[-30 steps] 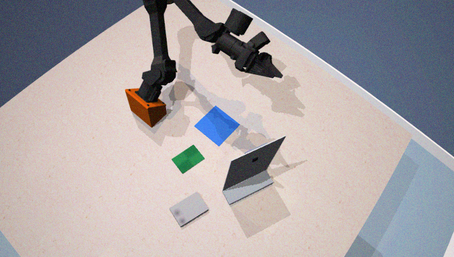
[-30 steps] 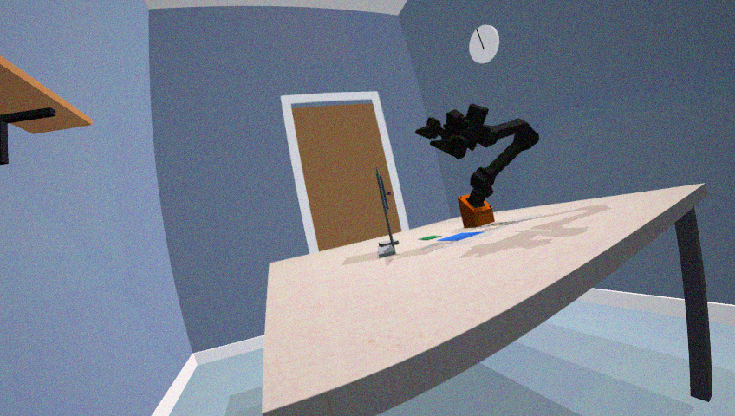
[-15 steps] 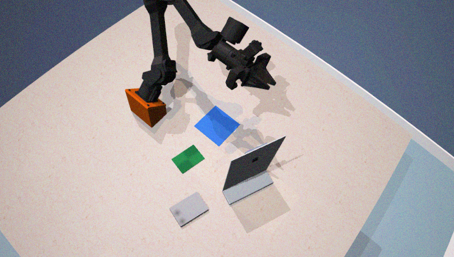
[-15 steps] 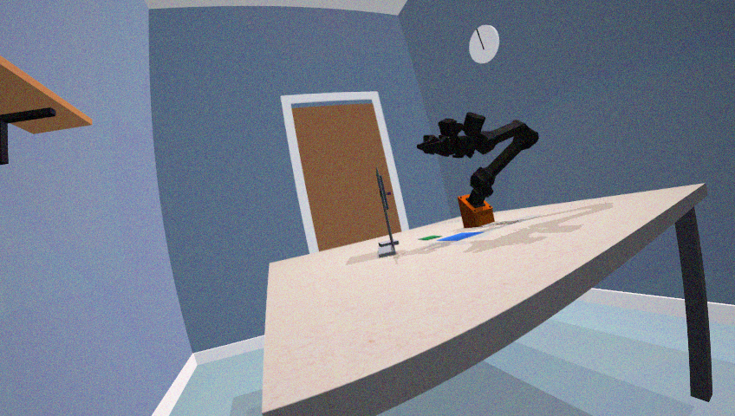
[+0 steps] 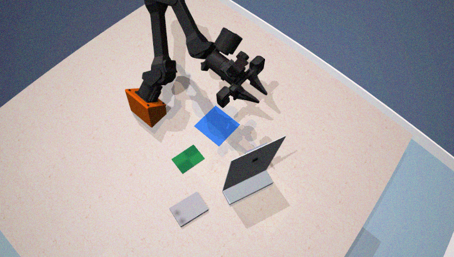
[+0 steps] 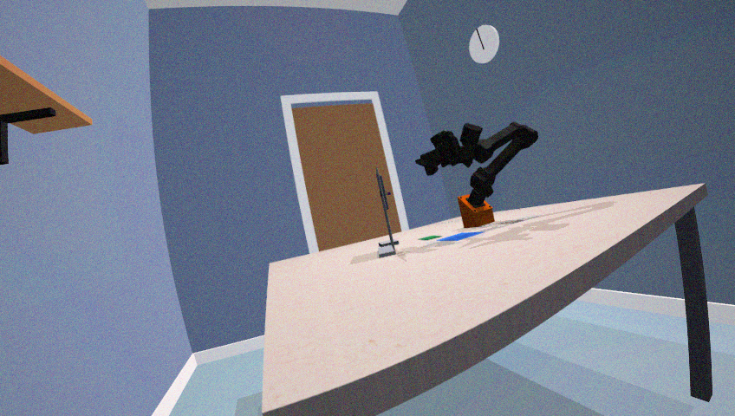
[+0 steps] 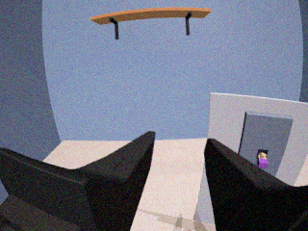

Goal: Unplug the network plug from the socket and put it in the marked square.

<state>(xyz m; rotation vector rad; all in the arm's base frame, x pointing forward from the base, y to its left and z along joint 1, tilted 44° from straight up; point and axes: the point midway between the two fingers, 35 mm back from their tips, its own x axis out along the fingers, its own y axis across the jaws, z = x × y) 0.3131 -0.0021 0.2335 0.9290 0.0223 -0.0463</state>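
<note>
The purple network plug is 130 mm to the right of my gripper tip, 80 mm ahead of it and 70 mm below it. Round my gripper tip: blue marked square (270 mm below, 120 mm behind, 30 mm to the right); green square (270 mm below, 200 mm to the right, 110 mm behind); upright grey panel (150 mm below, 140 mm to the right, 90 mm ahead).
</note>
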